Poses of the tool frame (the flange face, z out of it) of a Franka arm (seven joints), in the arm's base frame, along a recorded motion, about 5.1 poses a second.
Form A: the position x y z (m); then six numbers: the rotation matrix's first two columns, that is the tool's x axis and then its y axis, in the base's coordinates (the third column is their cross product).
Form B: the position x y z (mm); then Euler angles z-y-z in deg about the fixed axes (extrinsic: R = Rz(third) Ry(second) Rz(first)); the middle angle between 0 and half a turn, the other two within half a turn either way. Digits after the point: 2 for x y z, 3 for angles.
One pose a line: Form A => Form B
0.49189 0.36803 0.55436 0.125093 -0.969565 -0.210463 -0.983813 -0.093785 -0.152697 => 491.89 368.03 554.36 -35.962 164.929 60.431
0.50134 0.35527 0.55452 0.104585 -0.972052 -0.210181 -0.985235 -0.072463 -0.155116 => 501.34 355.27 554.52 -36.428 164.857 58.741
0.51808 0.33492 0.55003 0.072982 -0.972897 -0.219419 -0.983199 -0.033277 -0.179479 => 518.08 334.92 550.03 -39.282 163.532 53.827
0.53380 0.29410 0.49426 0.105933 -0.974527 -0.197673 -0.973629 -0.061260 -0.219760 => 533.80 294.10 494.26 -48.029 162.808 46.876
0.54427 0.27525 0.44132 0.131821 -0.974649 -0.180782 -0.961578 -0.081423 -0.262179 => 544.27 275.25 441.32 -55.412 161.430 40.873
